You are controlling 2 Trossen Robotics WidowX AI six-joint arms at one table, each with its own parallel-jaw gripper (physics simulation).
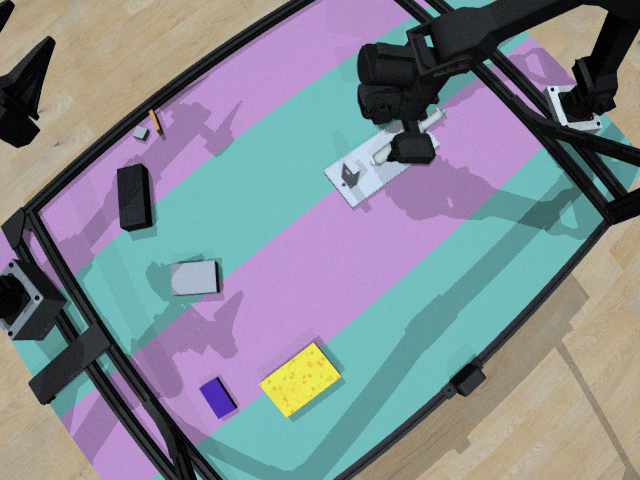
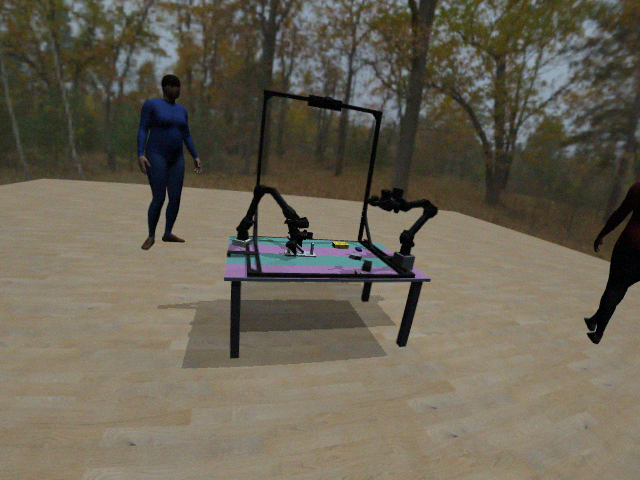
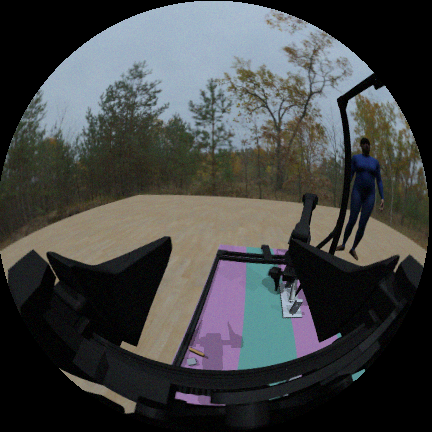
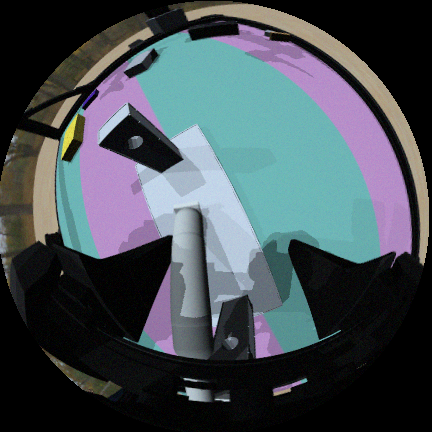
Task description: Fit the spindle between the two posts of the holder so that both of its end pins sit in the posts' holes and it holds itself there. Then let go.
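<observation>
The holder is a white plate with two dark posts. One post stands free at the plate's end; the other post is under my right gripper. The grey spindle lies aslant beside that post, one end resting on the plate, its other end past the plate's edge. Neither pin is in a hole. My right gripper is open around the spindle, nearer its left finger. My left gripper is open and empty, raised high, far from the holder.
A black box, a grey block, a yellow sponge and a purple block lie far from the holder. A small grey cube and an orange pencil lie by the table's edge. A person stands behind the table.
</observation>
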